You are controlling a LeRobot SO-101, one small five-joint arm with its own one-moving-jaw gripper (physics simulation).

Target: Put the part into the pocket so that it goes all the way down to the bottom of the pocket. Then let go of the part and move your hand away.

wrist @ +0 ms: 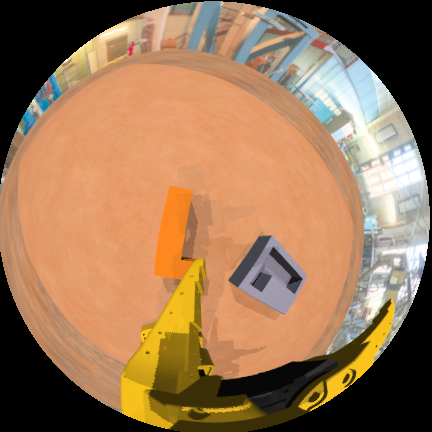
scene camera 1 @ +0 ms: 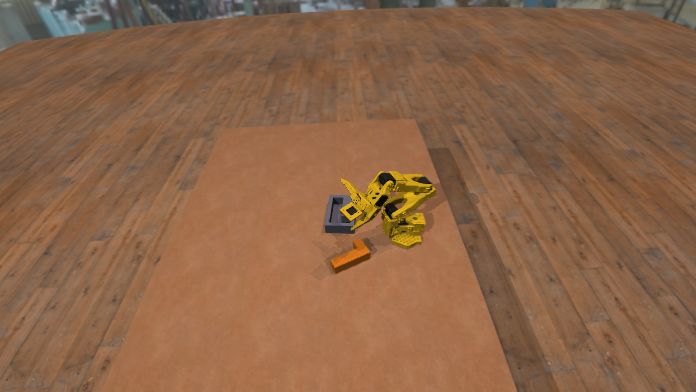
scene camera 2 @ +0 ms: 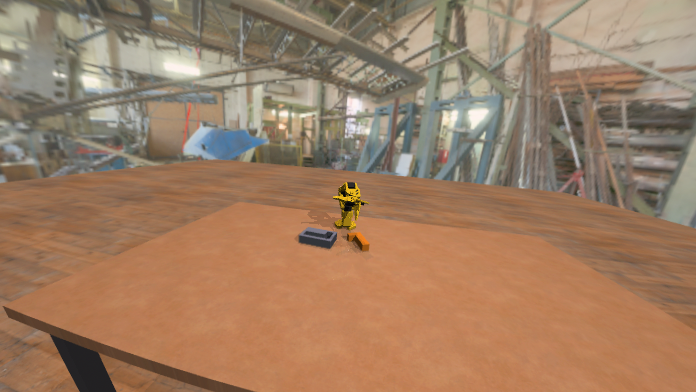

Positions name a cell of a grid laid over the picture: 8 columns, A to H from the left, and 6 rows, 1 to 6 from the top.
On the table rests an orange L-shaped block (wrist: D4). I also see a grey block with L-shaped pocket (scene camera 1: D4).
The grey block with L-shaped pocket also shows in the wrist view (wrist: E4).
